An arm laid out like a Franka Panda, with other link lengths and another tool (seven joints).
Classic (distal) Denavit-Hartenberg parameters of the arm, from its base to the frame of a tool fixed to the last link. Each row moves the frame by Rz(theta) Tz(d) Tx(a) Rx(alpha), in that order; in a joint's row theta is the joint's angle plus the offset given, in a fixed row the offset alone. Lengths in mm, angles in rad.
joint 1: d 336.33  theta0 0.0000  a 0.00  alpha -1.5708
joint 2: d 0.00  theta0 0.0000  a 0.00  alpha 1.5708
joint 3: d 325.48  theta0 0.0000  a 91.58  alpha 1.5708
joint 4: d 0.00  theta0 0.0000  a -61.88  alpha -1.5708
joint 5: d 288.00  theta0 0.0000  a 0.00  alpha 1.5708
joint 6: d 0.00  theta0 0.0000  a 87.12  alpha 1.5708
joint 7: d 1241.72  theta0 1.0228  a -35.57  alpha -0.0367
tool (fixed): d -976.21  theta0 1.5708  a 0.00  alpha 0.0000
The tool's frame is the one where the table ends.
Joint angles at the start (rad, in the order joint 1, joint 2, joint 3, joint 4, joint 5, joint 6, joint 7):
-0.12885 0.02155 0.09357 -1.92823 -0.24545 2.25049 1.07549
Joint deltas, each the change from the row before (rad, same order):
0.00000 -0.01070 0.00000 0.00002 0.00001 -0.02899 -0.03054
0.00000 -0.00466 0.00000 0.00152 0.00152 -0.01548 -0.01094
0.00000 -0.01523 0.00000 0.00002 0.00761 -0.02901 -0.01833
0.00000 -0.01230 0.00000 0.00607 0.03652 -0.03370 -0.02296
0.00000 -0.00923 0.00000 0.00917 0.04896 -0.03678 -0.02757
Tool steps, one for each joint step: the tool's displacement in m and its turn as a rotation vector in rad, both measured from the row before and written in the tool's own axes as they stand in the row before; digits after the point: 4 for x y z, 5 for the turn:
0.0062 -0.0034 -0.0021 0.01244 0.01507 -0.02837
0.0029 -0.0016 -0.0011 0.00491 0.00837 -0.00879
0.0061 -0.0030 -0.0046 0.00459 0.01403 -0.01119
0.0073 0.0013 -0.0051 -0.01727 0.02619 -0.00028
0.0085 0.0041 -0.0046 -0.02771 0.03336 -0.00028

